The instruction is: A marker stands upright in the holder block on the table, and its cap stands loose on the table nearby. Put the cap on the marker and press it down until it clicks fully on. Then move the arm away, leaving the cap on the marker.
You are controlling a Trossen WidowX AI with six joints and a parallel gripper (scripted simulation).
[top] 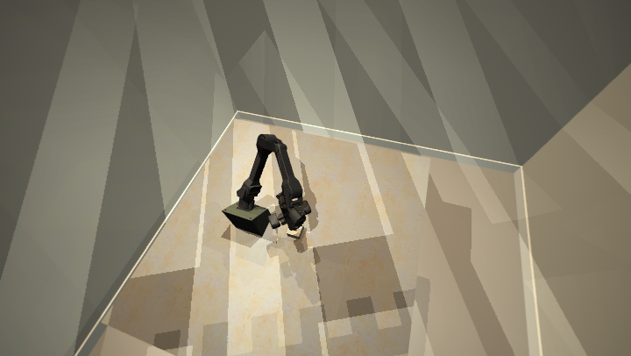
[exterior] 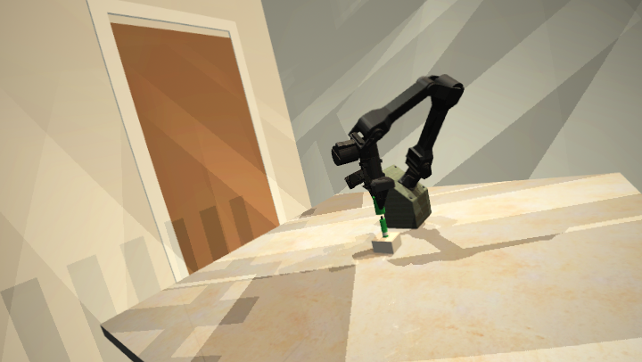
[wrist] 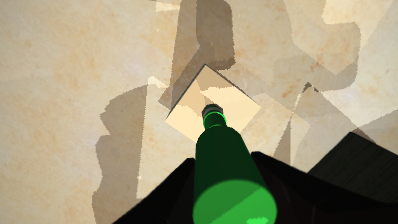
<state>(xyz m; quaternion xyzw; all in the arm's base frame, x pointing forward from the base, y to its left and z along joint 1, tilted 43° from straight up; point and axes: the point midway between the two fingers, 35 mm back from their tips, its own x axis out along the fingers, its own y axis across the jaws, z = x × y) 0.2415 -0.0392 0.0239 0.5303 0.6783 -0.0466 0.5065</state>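
My gripper tip is now 110 mm above the white holder block. The rest, counted from my gripper tip: green cap: 10 mm above.
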